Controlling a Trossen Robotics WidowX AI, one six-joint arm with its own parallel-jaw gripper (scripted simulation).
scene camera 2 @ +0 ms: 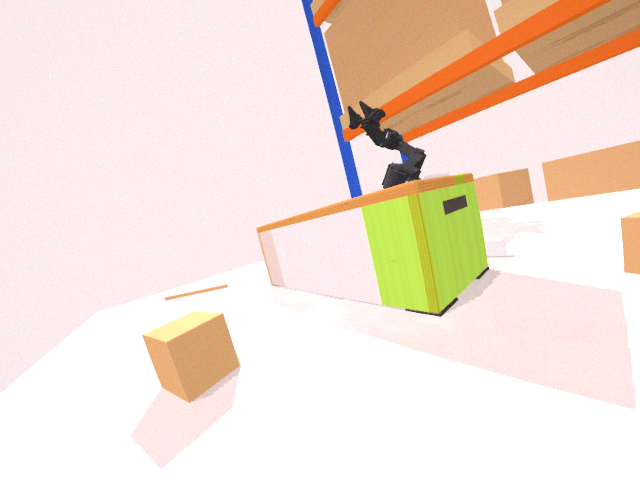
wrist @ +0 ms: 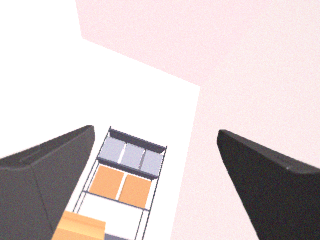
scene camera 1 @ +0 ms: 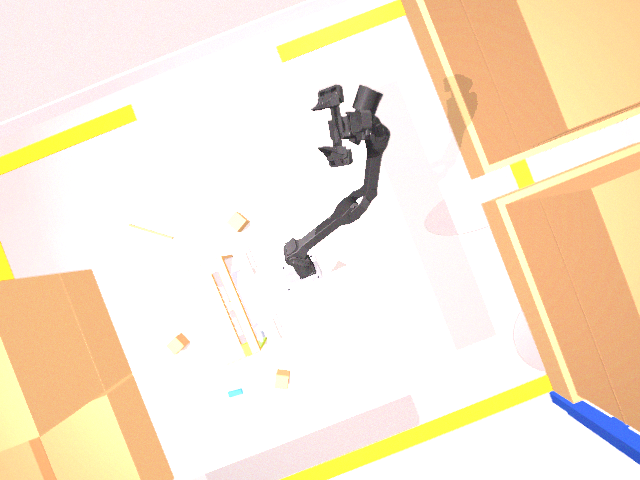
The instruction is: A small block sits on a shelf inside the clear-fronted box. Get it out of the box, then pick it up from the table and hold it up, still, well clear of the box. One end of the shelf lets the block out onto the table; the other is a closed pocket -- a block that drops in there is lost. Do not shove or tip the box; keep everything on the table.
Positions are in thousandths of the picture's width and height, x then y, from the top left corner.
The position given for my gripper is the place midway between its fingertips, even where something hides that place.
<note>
I see my gripper (scene camera 1: 493, 268) and a long box (scene camera 2: 652, 514).
The long box shows as well in scene camera 1 (scene camera 1: 373, 695). My gripper shows as well in scene camera 2 (scene camera 2: 552, 216) and in the wrist view (wrist: 492, 556). The wrist view does not show the long box: it is out of frame.
</note>
